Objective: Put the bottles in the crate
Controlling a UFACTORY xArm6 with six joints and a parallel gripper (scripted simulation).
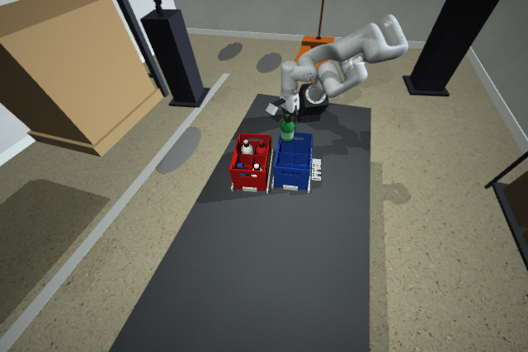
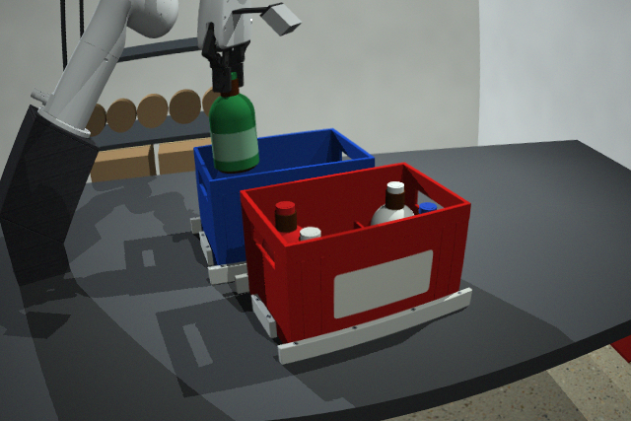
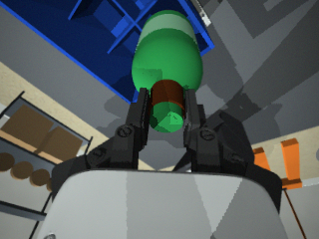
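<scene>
The green-capped bottle is 70 mm below my hand. Round my hand: red-capped bottle (40 mm ahead, 150 mm to the right, 240 mm below); then blue crate (90 mm ahead, 40 mm to the left, 240 mm below); then red crate (130 mm ahead, 190 mm to the right, 240 mm below).
</scene>
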